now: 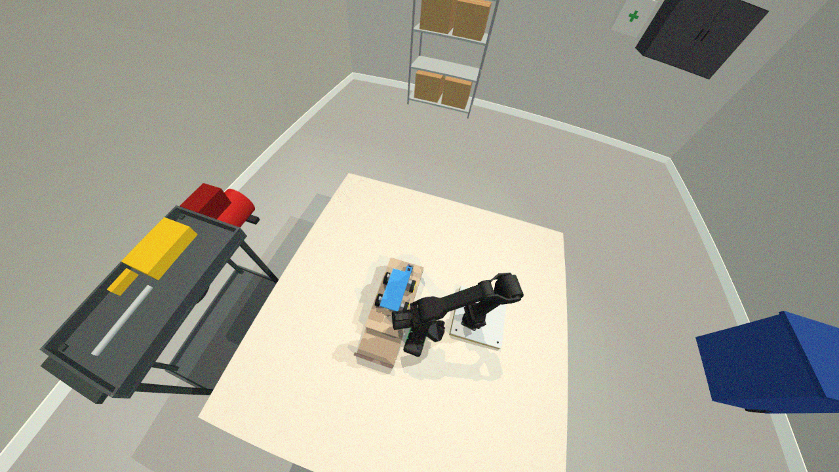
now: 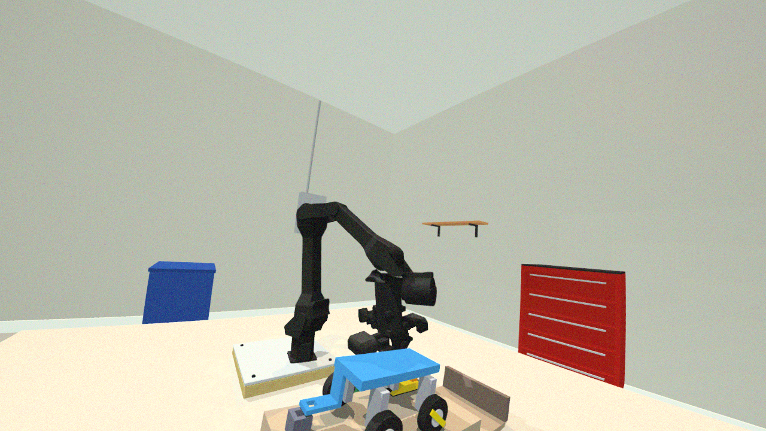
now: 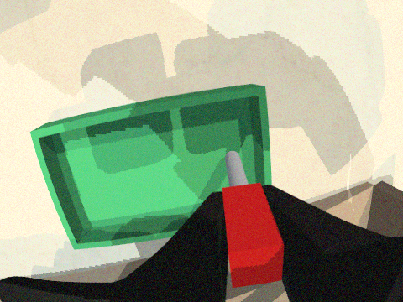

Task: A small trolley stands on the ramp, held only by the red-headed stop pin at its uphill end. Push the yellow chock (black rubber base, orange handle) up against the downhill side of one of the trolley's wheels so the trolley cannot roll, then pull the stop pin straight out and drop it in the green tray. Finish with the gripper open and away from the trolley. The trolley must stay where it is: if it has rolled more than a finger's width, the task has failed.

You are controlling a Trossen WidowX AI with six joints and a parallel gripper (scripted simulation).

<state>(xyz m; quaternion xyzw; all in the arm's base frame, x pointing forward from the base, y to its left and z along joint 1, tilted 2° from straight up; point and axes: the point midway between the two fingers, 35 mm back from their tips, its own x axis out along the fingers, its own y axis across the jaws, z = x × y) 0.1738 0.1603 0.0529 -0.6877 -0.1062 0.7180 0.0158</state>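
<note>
Right now my gripper tip is 3 cm to the left of the green tray and 6 cm above it. The rest, counted from my gripper tip: red-headed stop pin (right at my gripper tip); then raised lip (10 cm ahead, 15 cm to the left, 2 cm below); then yellow chock (8 cm ahead, 2 cm to the right, 3 cm above).
</note>
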